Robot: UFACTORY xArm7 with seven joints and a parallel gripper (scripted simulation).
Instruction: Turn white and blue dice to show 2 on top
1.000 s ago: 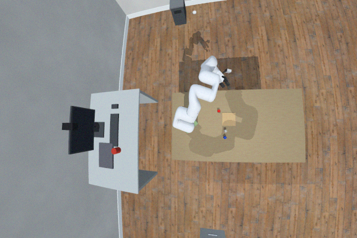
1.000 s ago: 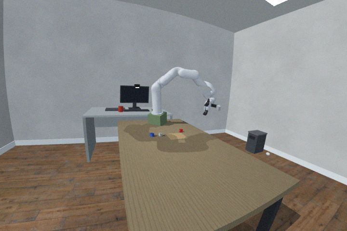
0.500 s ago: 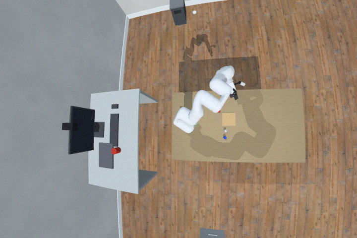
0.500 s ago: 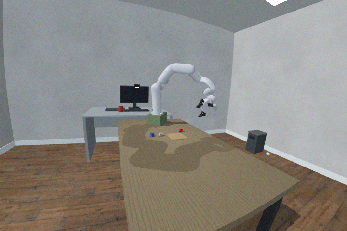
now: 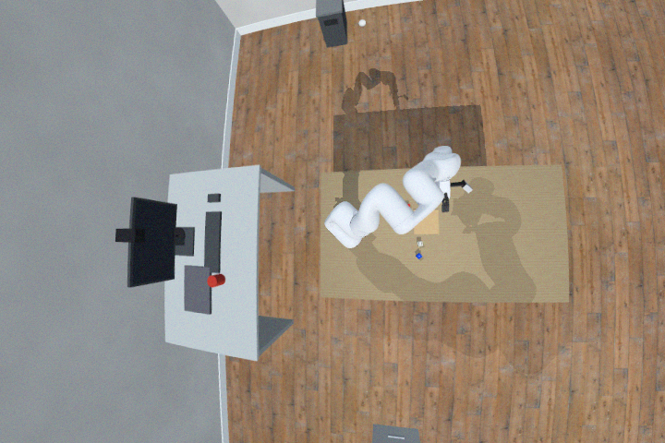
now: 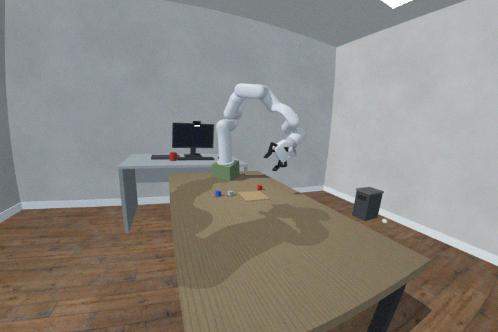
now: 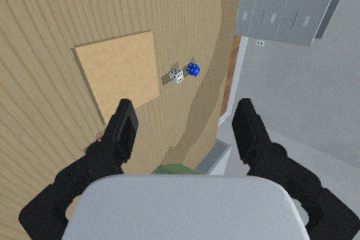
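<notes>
Right now the blue die is 27 cm to the right of my hand, 19 cm below it and 7 cm behind it. Also, from my hand: red die 19 cm below, 15 cm behind, 1 cm to the left; white die 20 cm to the right, 19 cm below, 7 cm behind; tan mat 20 cm below, 7 cm to the right, 4 cm behind.
</notes>
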